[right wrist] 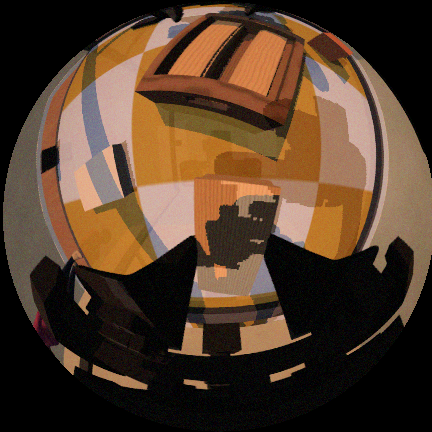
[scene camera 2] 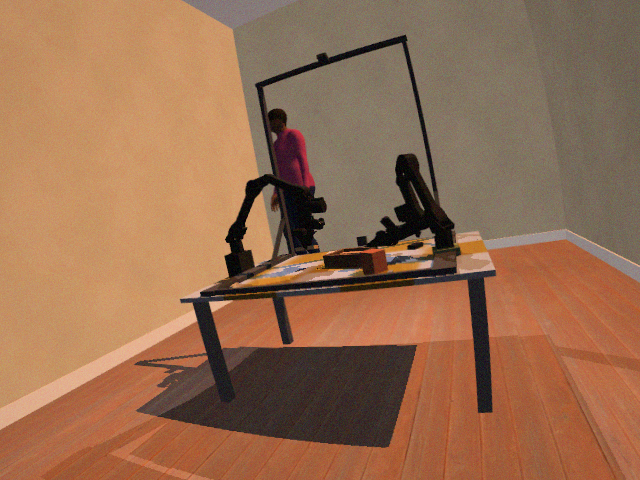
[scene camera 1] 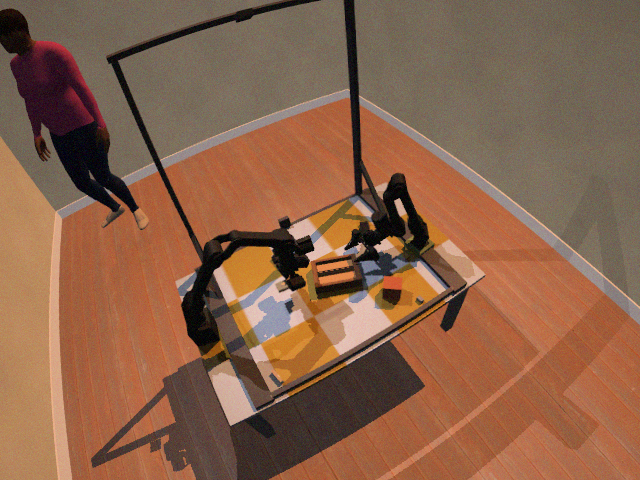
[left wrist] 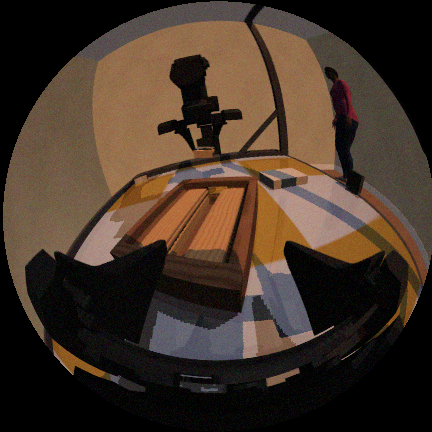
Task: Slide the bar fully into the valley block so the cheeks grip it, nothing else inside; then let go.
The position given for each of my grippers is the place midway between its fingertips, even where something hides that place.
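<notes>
My left gripper (scene camera 1: 349, 255), (left wrist: 227, 247): open, holding nothing. My right gripper (scene camera 1: 289, 283), (right wrist: 229, 239), (left wrist: 205, 151) carries a wooden bar (right wrist: 233, 215), and the bar is clear of everything else.
</notes>
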